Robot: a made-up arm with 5 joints.
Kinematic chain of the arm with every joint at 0, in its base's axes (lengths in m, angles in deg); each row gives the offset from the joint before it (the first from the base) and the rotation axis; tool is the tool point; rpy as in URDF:
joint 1: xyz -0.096 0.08 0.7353 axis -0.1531 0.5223 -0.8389
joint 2: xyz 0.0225 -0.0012 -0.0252 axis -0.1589 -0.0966 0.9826
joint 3: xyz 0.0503 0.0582 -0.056 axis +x
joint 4: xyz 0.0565 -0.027 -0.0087 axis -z
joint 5: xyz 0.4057 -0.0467 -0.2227 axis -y
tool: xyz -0.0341 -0.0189 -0.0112 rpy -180 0 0
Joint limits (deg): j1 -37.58..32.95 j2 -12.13..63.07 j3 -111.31..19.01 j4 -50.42..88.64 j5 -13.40..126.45
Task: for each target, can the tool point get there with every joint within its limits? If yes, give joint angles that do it. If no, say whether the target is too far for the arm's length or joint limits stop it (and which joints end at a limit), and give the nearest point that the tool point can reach.
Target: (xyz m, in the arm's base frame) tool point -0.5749 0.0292 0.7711
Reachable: no: joint limits stop it (at a limit: joint 1, joint 2, joint 4, joint 5) | nearest point -0.3247 -0.2706 0.6787 | short by 0.401 m
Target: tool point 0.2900 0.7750 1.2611
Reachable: no: too far | nearest point 0.1531 0.5130 1.0415 | short by 0.368 m
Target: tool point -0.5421 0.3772 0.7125
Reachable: no: joint limits stop it (at a limit: joint 1, joint 2, joint 3, joint 4, joint 5) | nearest point -0.3075 0.5183 0.4426 | short by 0.384 m
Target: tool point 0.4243 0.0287 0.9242
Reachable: yes | joints -7.59 15.68 -81.77 24.07 86.12
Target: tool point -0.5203 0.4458 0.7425
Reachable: no: joint limits stop it (at a limit: joint 1, joint 2, joint 3, joint 4, joint 5) | nearest point -0.3075 0.5183 0.4426 | short by 0.375 m
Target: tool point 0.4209 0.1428 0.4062
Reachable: yes | joints 19.27 43.88 -34.39 -3.56 73.32
